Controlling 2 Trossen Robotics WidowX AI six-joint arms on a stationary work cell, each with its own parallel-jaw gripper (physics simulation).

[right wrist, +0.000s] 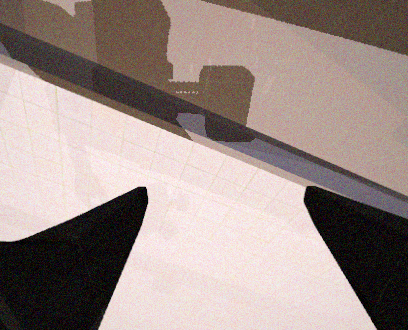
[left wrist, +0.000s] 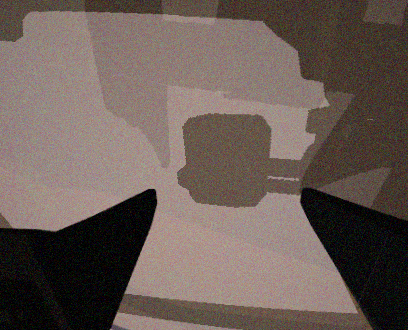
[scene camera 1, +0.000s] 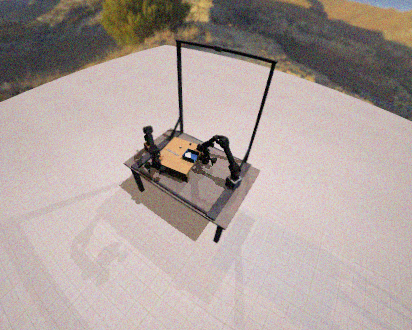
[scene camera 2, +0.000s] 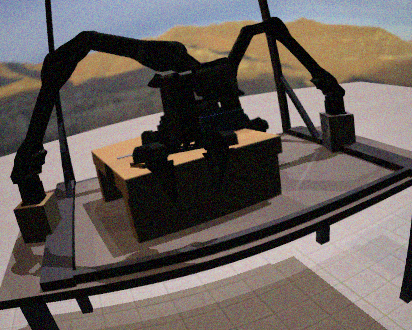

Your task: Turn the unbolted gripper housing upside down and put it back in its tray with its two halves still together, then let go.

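Seen in the pictures: left gripper, fingertip midpoint: (left wrist: pixel 228 195) (scene camera 1: pixel 208 164); right gripper, fingertip midpoint: (right wrist: pixel 225 193) (scene camera 1: pixel 154 174) (scene camera 2: pixel 196 197); left arm's base, link origin: (scene camera 1: pixel 234 177) (scene camera 2: pixel 336 113); right arm's base, link origin: (scene camera 2: pixel 33 200).
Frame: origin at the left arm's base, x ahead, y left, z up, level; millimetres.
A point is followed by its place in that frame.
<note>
In scene camera 1 a small dark tray (scene camera 1: pixel 192 150) @(y 131, x 446, z 71 mm) lies on the wooden top with a blue patch (scene camera 1: pixel 194 157) @(y 151, x 389, z 35 mm) and a pale patch in it. The housing is too small there to tell its halves or which way up it is. In scene camera 2 a dark blue shape (scene camera 2: pixel 218 121) @(y 230, x 405, z 60 mm) shows behind the near gripper. My left gripper (scene camera 1: pixel 209 161) @(y 16, x 332, z -105 mm) (left wrist: pixel 228 195) @(y 16, x 332, z -105 mm) is open and empty, just right of the tray in scene camera 1. My right gripper (scene camera 1: pixel 154 170) @(y 538, x 470, z -8 mm) (scene camera 2: pixel 198 192) @(y 538, x 470, z -8 mm) (right wrist: pixel 225 193) @(y 538, x 470, z -8 mm) is open and empty, outside the wooden stand's near side. Neither wrist view shows the housing.
The box-like wooden stand (scene camera 1: pixel 175 162) @(y 326, x 449, z 27 mm) (scene camera 2: pixel 240 177) @(y 360, x 381, z -44 mm) rises from the work cell's table (scene camera 1: pixel 200 197) @(y 319, x 83, z -117 mm) (scene camera 2: pixel 325 170) @(y 207, x 129, z -117 mm). A thin rod (scene camera 2: pixel 127 157) @(y 309, x 624, z 28 mm) lies on its top. A tall black frame (scene camera 1: pixel 179 85) @(y -66, x 931, z 497 mm) stands over the cell. In scene camera 2 the two arms' wrists overlap closely above the stand.
</note>
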